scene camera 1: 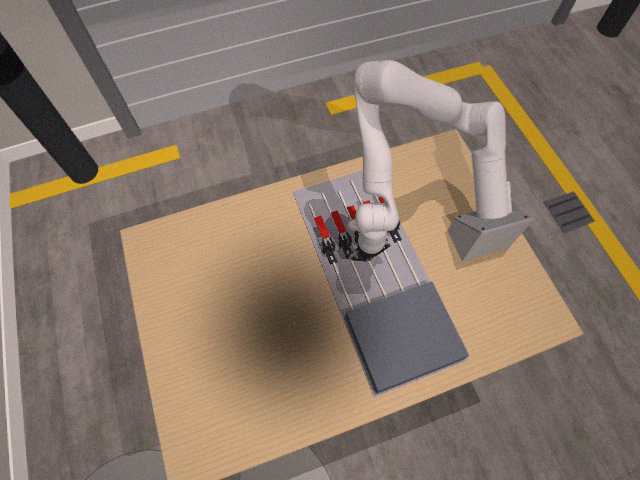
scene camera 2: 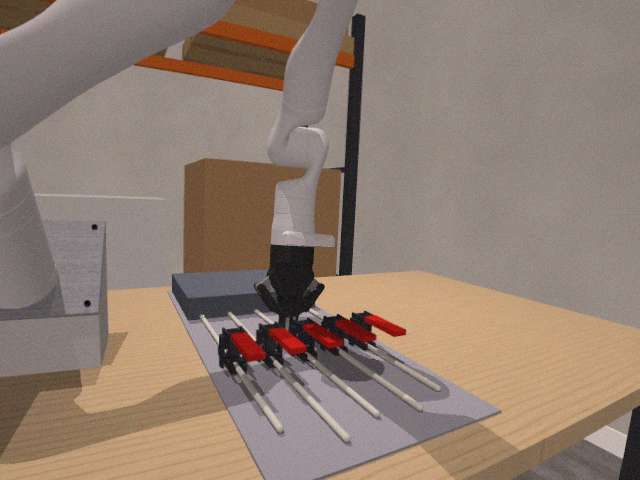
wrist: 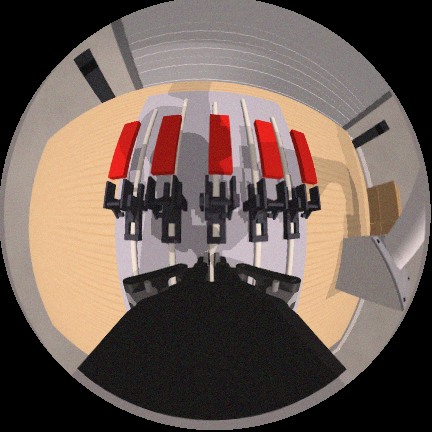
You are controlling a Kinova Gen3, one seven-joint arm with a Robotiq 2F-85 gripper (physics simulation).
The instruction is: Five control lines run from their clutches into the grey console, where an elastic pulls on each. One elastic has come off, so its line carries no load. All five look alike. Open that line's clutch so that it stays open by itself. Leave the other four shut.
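Places are measured from the arm's base along level axes (x right, y back, z down), in metres.
Pixels of known places: gripper, fingertip midpoint: [scene camera 1: 367, 258] [wrist: 211, 259]; arm's base, origin of the base link: [scene camera 1: 492, 213] [scene camera 2: 19, 279].
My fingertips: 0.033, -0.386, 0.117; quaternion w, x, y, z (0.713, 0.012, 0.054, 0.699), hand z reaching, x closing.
Ahead of a thing's pixels: the offset from my fingertips to its top centre, as dx, dy, dz. "spot": to the spot under its first point. Level surfaces: height alone.
Five black clutches with red levers stand in a row; all levers lie low, pointing away from the console. The middle clutch @(spot: +0.065, +0.001, -0.048) [wrist: 216, 200] has its red lever @(+0.108, +0.004, -0.055) [wrist: 220, 145] [scene camera 2: 323, 335] straight ahead in the wrist view. Pale control lines run from the clutches to the grey console @(-0.268, +0.009, -0.043) [scene camera 1: 405, 335] [scene camera 2: 232, 304]. My gripper [wrist: 211, 259] [scene camera 2: 285, 321] is shut on the middle control line @(spot: -0.019, +0.000, -0.007) [wrist: 211, 275] [scene camera 1: 379, 284], between its clutch and the console. In scene camera 1 the wrist hides the fingertips. The elastics do not show.
Two neighbouring clutches @(spot: +0.063, -0.050, -0.013) [wrist: 170, 207] @(spot: +0.062, +0.046, -0.036) [wrist: 257, 207] stand close on either side of the middle one. The outer clutches @(spot: +0.060, -0.092, -0.030) [wrist: 132, 207] @(spot: +0.064, +0.095, -0.031) [wrist: 291, 207] stand beyond them. All are on a grey-violet base plate @(+0.208, +0.002, +0.001) [scene camera 2: 289, 454] on the wooden table @(dz +0.004) [scene camera 1: 206, 248]. The arm's mount [scene camera 1: 485, 237] is at the right.
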